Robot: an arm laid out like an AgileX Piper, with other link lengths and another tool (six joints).
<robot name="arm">
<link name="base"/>
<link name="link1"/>
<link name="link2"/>
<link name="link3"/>
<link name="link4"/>
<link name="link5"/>
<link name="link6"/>
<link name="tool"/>
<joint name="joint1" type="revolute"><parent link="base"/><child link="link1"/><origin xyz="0 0 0.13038"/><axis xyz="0 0 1"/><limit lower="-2.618" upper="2.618"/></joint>
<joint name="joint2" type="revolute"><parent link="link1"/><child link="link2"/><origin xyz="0 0 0"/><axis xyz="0 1 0"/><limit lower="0" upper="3.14"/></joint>
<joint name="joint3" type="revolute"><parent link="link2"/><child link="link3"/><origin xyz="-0.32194 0 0.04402"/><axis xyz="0 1 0"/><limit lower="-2.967" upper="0"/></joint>
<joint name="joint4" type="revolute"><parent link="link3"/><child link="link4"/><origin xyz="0.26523 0 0.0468"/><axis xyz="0.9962 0 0.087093"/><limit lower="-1.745" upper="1.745"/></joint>
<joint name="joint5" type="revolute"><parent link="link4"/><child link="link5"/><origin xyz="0 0 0"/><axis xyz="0 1 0"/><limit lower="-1.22" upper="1.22"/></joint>
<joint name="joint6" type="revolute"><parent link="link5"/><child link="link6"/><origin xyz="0.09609 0 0.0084"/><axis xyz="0.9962 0 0.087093"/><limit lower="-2.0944" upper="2.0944"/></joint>
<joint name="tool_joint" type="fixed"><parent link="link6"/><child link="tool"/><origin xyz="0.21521 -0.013 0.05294" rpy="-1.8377 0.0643 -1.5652"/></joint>
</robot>
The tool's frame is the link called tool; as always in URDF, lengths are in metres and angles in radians.
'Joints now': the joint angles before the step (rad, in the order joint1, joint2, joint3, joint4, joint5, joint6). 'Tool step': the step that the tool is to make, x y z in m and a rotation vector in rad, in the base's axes. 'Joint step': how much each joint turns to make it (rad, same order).
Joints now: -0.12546, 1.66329, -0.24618, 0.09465, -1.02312, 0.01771
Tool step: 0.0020, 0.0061, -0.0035, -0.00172, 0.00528, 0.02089
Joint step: 0.00004, 0.01266, 0.00002, -0.02275, -0.00742, 0.00371
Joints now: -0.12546, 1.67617, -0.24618, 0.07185, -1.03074, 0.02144
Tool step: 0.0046, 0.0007, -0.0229, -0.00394, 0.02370, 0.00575
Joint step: -0.00018, 0.09891, -0.00295, -0.00669, -0.07316, -0.00080
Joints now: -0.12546, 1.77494, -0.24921, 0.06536, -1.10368, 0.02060
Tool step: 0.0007, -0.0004, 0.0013, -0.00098, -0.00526, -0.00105
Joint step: 0.00022, 0.00250, -0.00111, 0.00123, -0.00675, -0.00004
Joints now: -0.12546, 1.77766, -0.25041, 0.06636, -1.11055, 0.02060
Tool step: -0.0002, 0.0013, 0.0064, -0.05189, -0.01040, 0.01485
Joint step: 0.00025, 0.00004, 0.00751, 0.00127, -0.02751, -0.05121
